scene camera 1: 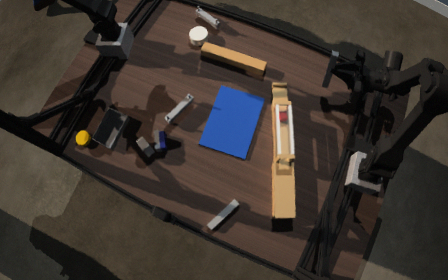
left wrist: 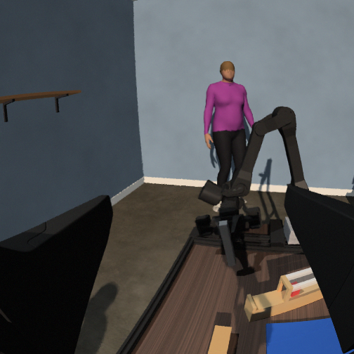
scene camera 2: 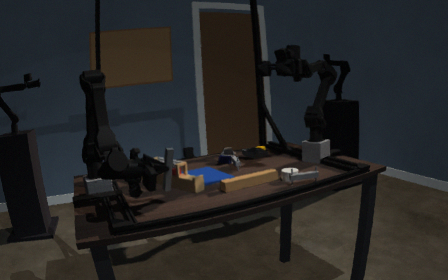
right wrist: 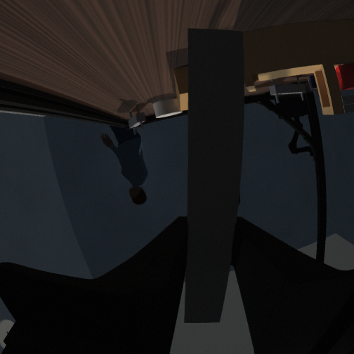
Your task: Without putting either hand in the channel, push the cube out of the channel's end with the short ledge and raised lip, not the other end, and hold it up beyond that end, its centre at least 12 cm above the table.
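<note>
The red cube (scene camera 1: 283,116) (left wrist: 295,289) (right wrist: 346,76) sits inside the wooden channel (scene camera 1: 284,197) (right wrist: 300,45), between its white rails, nearer the end with the short ledge (scene camera 1: 280,94) (scene camera 2: 189,184) (left wrist: 267,300) and raised lip. My right gripper (scene camera 2: 164,167) (right wrist: 208,225) is shut on a grey bar (scene camera 1: 330,69) (scene camera 2: 169,170) (left wrist: 227,242) (right wrist: 215,130). The bar looks roughly upright in scene camera 2 and is outside the channel, to the right of the lip end in scene camera 1. My left gripper (scene camera 2: 263,68) is open and empty, high above the table.
A blue mat (scene camera 1: 232,122) and a wooden block (scene camera 1: 233,59) lie left of the channel in scene camera 1. Also there are a white round piece (scene camera 1: 198,35), silver handles (scene camera 1: 207,17) (scene camera 1: 179,108), a light bar (scene camera 1: 223,215), a dark tray (scene camera 1: 111,129) and a yellow piece (scene camera 1: 82,138).
</note>
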